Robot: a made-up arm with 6 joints.
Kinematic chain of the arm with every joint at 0, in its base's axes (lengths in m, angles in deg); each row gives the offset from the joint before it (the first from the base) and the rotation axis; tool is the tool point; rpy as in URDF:
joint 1: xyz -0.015 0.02 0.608 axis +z
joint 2: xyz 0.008 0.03 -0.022 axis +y
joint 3: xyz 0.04 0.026 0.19 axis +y
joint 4: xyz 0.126 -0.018 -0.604 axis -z
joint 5: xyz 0.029 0 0.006 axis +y
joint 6: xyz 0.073 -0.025 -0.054 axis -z
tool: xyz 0.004 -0.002 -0.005 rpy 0 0 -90
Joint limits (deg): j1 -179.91..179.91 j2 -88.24..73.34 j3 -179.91..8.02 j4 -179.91..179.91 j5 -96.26..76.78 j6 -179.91..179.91
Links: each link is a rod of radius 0.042 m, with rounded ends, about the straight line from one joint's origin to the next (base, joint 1, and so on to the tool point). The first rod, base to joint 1, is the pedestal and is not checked.
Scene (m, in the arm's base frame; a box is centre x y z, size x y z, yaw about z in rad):
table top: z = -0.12
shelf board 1: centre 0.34 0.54 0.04 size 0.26 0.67 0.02 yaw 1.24
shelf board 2: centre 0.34 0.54 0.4 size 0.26 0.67 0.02 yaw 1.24
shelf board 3: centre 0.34 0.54 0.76 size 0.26 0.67 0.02 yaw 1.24
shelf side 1: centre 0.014 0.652 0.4 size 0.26 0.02 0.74 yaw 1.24
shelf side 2: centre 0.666 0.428 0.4 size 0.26 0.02 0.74 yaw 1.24
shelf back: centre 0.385 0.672 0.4 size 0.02 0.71 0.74 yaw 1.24
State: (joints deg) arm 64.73 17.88 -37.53 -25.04 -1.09 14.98
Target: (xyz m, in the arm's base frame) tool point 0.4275 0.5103 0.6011
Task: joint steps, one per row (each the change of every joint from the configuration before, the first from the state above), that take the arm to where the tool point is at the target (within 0.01 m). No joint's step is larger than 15 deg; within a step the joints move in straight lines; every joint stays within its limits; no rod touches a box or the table.
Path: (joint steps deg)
1: -1.19 -6.08 10.36 0.94 -12.63 -0.17
2: -1.20 -6.07 10.37 0.95 -12.62 -0.17
3: -1.19 -6.08 10.36 0.94 -12.63 -0.17
4: -1.20 -6.08 10.37 0.94 -12.63 -0.16
5: -7.50 -13.73 0.37 3.54 -8.76 -0.27
6: -7.51 -13.74 0.38 3.54 -8.76 -0.26
7: -7.50 -13.73 0.38 3.53 -8.76 -0.26
8: -7.50 -13.73 0.37 3.54 -8.77 -0.27
9: 2.69 9.26 -8.87 -2.67 14.91 0.38
10: 2.68 9.27 -8.86 -2.68 14.90 0.39
11: 2.69 9.26 -8.87 -2.68 14.91 0.38
12: 2.69 9.27 -8.87 -2.67 14.90 0.38
13: 2.69 9.27 -8.87 -2.68 14.90 0.38

